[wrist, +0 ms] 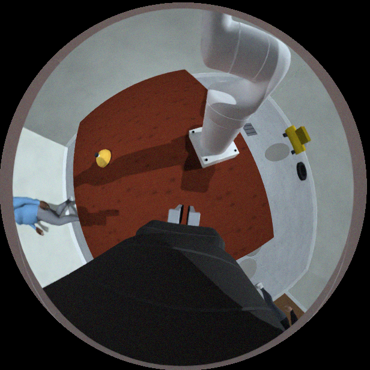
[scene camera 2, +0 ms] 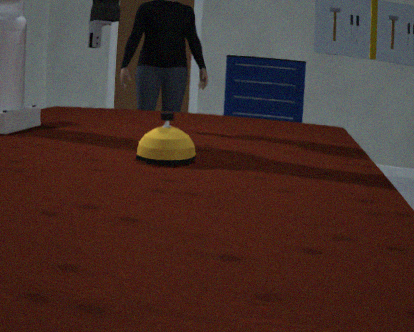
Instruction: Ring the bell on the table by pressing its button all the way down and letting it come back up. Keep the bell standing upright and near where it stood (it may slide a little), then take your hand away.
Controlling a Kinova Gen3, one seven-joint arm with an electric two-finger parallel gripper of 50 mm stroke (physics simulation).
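The bell stands upright on the red-brown table, a yellow dome with a black rim at its foot. Its black button stands raised on a light stem above the dome. My gripper is high above the table and well apart from the bell, at the upper left in the scene view. In the wrist view its two fingers are drawn close together, with a narrow gap and no object between them. The bell is at the left of the wrist view.
The white arm's base plate is on the table, at the left edge of the scene view. Beyond the table are a person in black, a blue cabinet and, in the wrist view, a person in blue.
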